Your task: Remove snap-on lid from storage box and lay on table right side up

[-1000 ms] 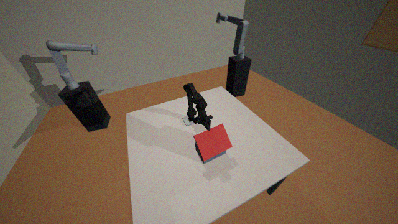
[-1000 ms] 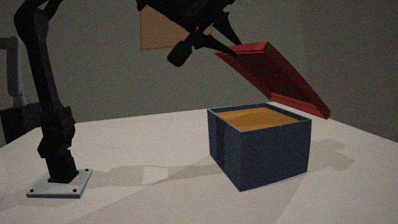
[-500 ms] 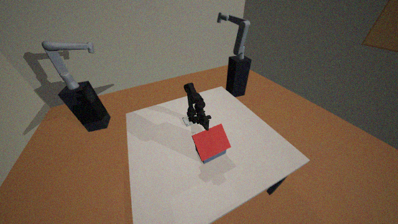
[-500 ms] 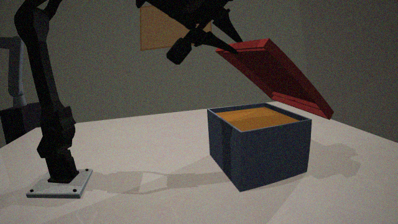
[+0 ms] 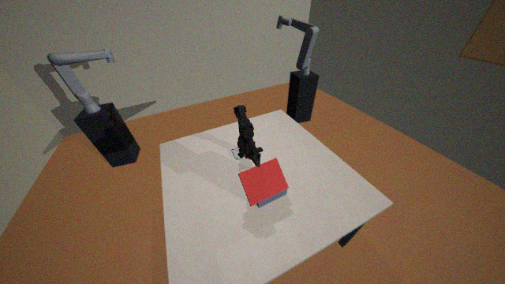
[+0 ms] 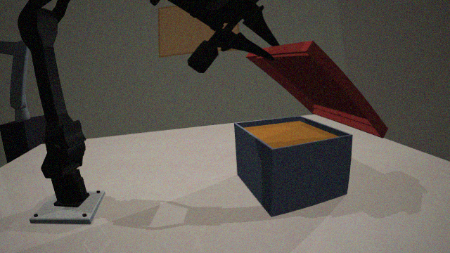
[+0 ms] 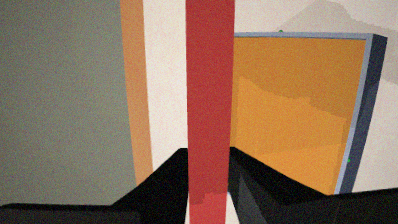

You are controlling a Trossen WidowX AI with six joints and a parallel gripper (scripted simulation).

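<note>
Right now the red lid is 6 cm ahead of my gripper tip, 1 cm to the left of it and 5 cm below it. Round my gripper tip: blue storage box 3 cm ahead, 5 cm to the left, 18 cm below.
</note>
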